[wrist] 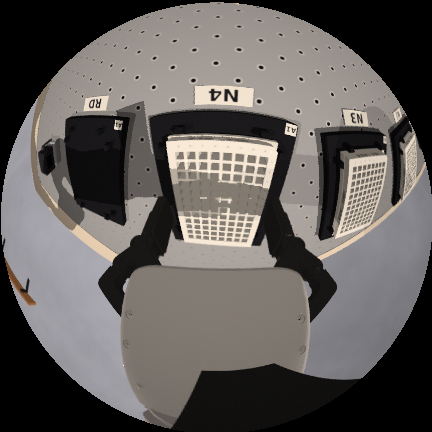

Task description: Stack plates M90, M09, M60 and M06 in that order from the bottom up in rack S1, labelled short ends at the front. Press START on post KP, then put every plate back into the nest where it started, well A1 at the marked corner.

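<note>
A white plate with square wells lies in the black nest N4, under a band of shadow; no plate label is readable. The nest's A1 mark is at its top right corner in the view. My gripper is open, with one dark finger near each long side of this plate; their exact height over it is hard to tell. A second white plate sits in nest N3 at the right. Part of another plate shows at the far right edge. Rack S1 and post KP cannot be made out.
An empty black nest RD is at the left, its A1 mark at its top right corner. A small dark device stands beyond it near the table edge. The grey perforated table top extends behind the nests. An orange piece shows at the lower left.
</note>
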